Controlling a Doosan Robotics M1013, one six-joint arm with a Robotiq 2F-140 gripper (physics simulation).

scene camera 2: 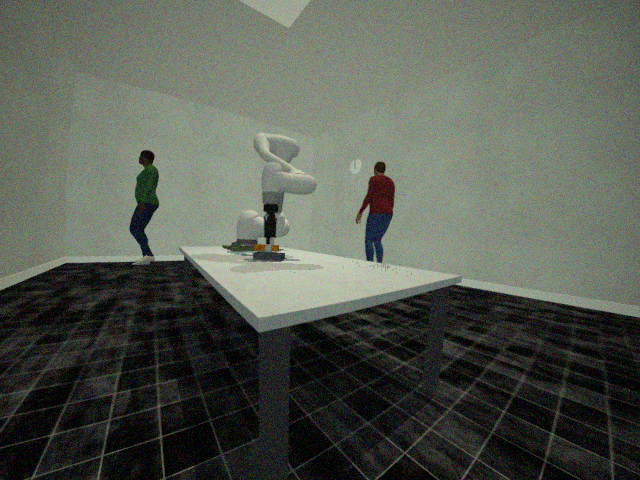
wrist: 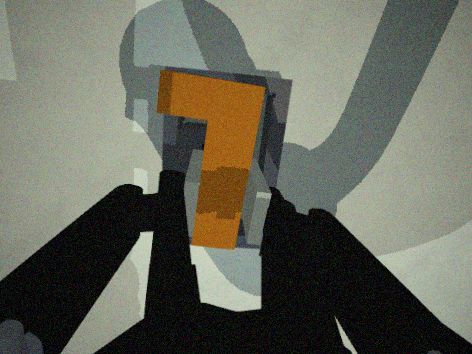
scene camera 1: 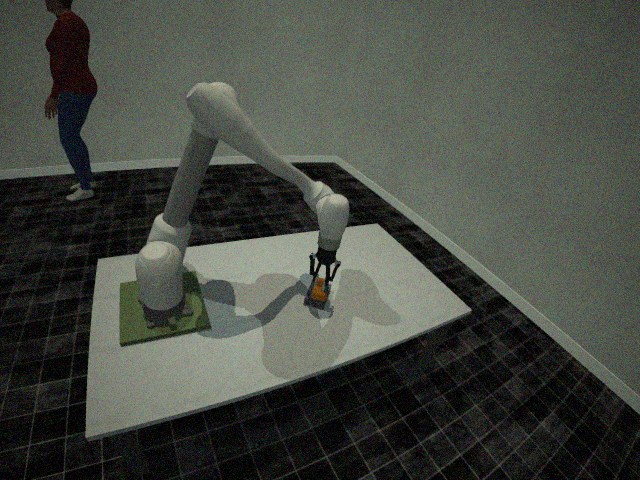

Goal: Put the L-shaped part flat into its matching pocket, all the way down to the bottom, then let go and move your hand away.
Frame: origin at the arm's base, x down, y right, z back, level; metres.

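Where they show: gripper, fingertip midpoint: [scene camera 2: 269,251] [wrist: 221,173] [scene camera 1: 318,289]; arm's base, link origin: [scene camera 2: 246,246] [scene camera 1: 165,306].
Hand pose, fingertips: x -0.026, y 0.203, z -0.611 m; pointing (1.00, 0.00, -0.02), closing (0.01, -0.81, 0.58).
Note:
Each offset is from my fingertips to the top centre of the thing. Level surfaces: height alone.
An orange L-shaped part {dy +0.018, dx -0.032, dz +0.000 m} [scene camera 1: 318,295] [scene camera 2: 258,248] [wrist: 232,135] is held flat between the fingertips of my gripper [scene camera 1: 321,283] [scene camera 2: 267,246] [wrist: 221,173], which is shut on its long leg. The part is right over the dark grey block {dy +0.001, dx +0.009, dz +0.001 m} [scene camera 1: 314,304] [scene camera 2: 268,256] [wrist: 175,157] with the pocket. In scene camera 2 the part shows above the block's top; whether they touch I cannot tell. In the wrist view the part looks slightly turned against the block's edges. Dark parts of the block show inside the L's corner and along its right side. The part hides much of the pocket.
The block stands on a white table {dx +0.046 m} [scene camera 1: 155,382] [scene camera 2: 320,294]. The arm's base stands on a green plate [scene camera 1: 129,330] at the table's left in scene camera 1. A person in red [scene camera 1: 72,56] [scene camera 2: 381,193] and one in green [scene camera 2: 147,183] stand beyond the table.

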